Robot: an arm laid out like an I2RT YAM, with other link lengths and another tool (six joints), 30 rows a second.
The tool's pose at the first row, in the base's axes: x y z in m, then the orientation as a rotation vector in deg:
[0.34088 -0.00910 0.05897 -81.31 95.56 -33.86]
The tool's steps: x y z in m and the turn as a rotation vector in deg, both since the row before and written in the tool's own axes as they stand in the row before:
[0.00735 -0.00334 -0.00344 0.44 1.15 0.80]
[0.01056 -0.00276 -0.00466 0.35 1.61 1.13]
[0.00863 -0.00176 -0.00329 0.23 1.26 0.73]
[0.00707 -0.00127 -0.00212 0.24 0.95 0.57]
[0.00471 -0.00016 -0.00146 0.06 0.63 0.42]
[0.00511 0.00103 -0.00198 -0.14 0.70 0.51]
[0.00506 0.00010 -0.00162 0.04 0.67 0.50]
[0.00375 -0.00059 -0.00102 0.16 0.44 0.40]
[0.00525 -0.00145 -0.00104 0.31 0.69 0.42]
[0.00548 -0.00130 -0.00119 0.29 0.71 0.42]
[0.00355 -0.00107 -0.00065 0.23 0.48 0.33]
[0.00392 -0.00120 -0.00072 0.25 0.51 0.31]
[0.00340 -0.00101 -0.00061 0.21 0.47 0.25]
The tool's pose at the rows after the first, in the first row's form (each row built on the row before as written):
[0.33988 -0.01751 0.06127 -80.17 96.73 -34.66]
[0.33725 -0.02898 0.06280 -78.73 98.49 -35.57]
[0.33495 -0.03808 0.06339 -77.76 99.79 -36.33]
[0.33327 -0.04538 0.06344 -76.95 100.74 -36.95]
[0.33165 -0.05002 0.06297 -76.44 101.45 -37.26]
[0.32885 -0.05468 0.06173 -75.96 102.37 -37.41]
[0.32678 -0.05953 0.06105 -75.37 103.16 -37.69]
[0.32570 -0.06331 0.06097 -74.82 103.64 -37.94]
[0.32478 -0.06878 0.06112 -74.12 104.25 -38.49]
[0.32354 -0.07440 0.06117 -73.43 104.88 -39.04]
[0.32290 -0.07811 0.06132 -72.89 105.31 -39.42]
[0.32216 -0.08220 0.06150 -72.35 105.74 -39.85]
[0.32147 -0.08573 0.06163 -71.90 106.13 -40.24]

